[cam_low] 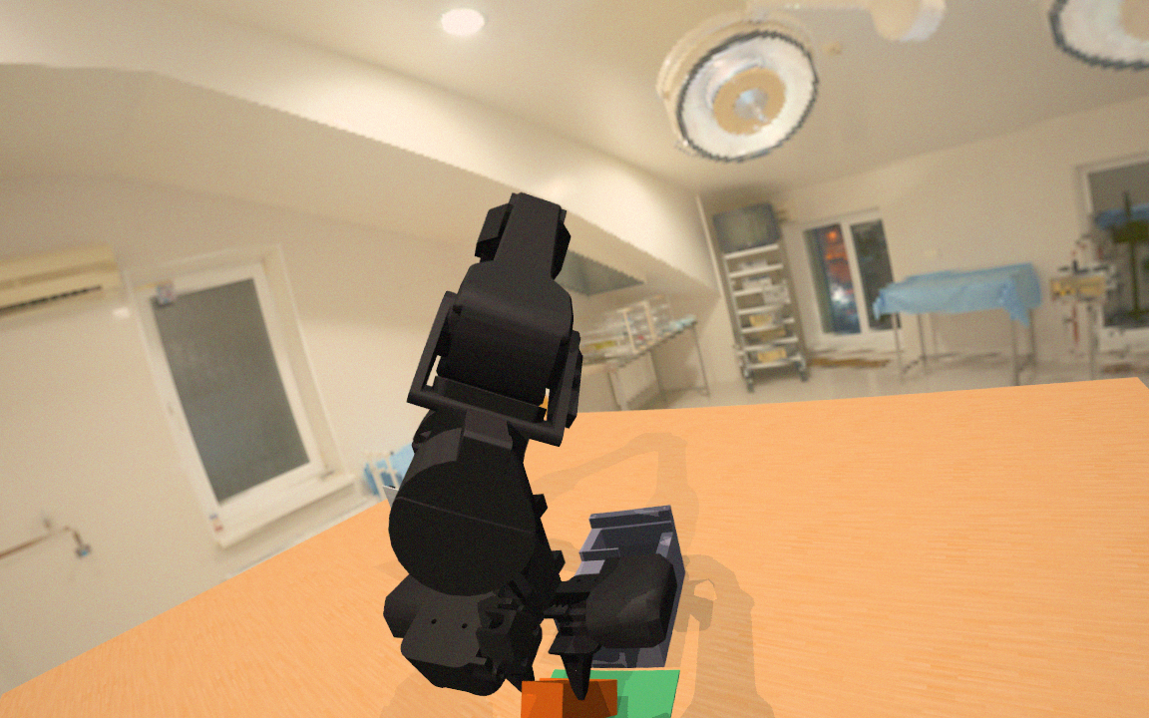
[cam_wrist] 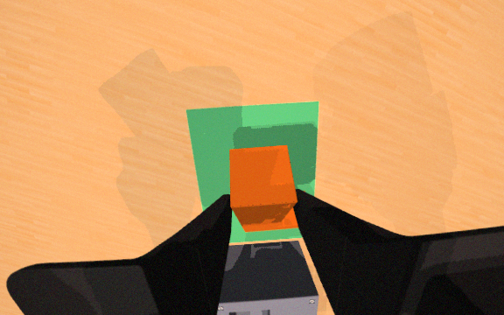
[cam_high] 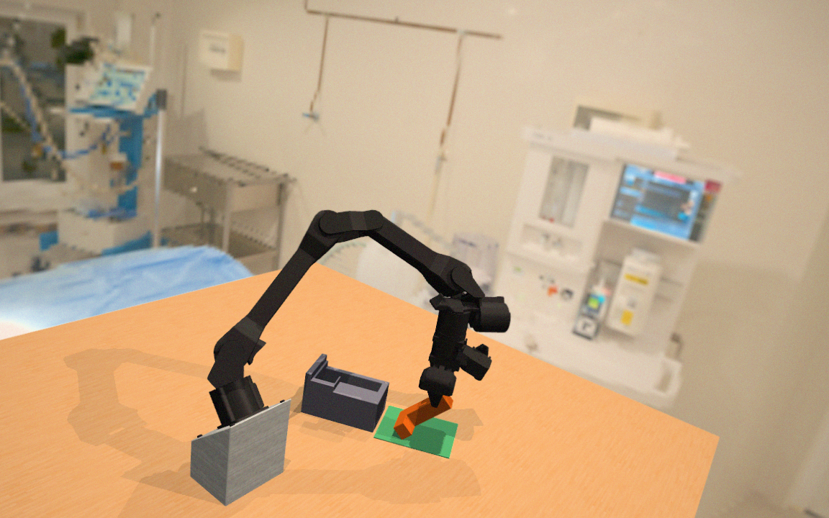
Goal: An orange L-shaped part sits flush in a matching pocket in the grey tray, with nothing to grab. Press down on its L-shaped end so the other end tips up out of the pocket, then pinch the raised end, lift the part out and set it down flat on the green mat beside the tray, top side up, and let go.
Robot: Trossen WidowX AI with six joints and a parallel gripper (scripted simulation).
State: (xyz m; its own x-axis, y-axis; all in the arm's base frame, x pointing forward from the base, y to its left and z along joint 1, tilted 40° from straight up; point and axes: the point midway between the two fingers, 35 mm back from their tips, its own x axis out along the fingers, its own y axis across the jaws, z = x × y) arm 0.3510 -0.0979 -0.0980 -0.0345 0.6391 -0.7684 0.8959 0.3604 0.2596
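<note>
My gripper tip is 40 mm above the orange L-shaped part, 30 mm past it and 20 mm to the right of it. From my gripper tip the other things lie so: green mat: 90 mm below, 20 mm to the left, 10 mm behind.
</note>
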